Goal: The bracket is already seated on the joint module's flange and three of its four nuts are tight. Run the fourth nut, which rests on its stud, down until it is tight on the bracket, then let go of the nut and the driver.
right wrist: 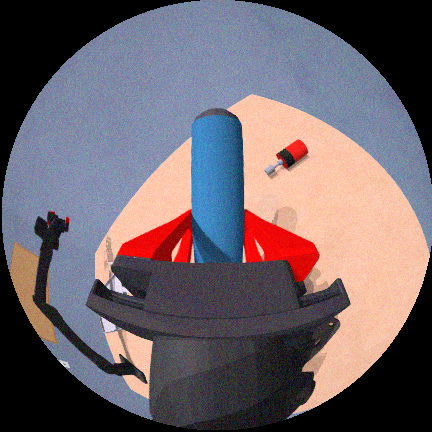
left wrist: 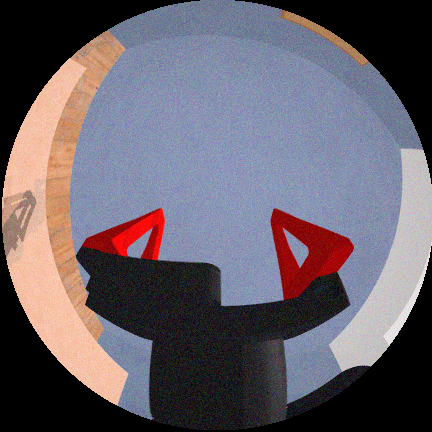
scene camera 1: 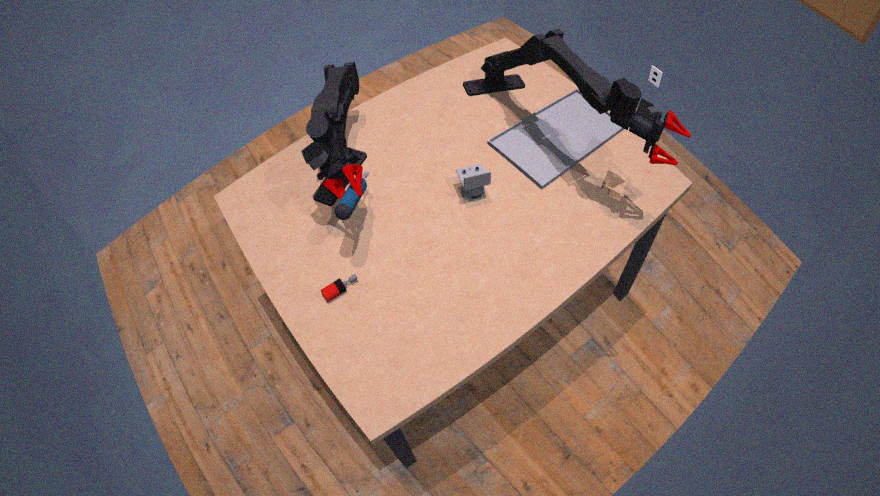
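The light grey bracket sits on the dark grey joint module near the middle of the table in scene camera 1. Two small dark spots show on its top; which nuts or studs they are, and how tight, I cannot tell. My right gripper is shut on a blue driver with a dark end cap, held tilted above the table, left of the bracket and apart from it. My left gripper is wide open and empty, raised at the far right, away from the bracket.
A red and black driver with a grey tip lies on the table near its left edge in scene camera 1. A pale, dark-edged mat lies right of the bracket, partly under my left arm.
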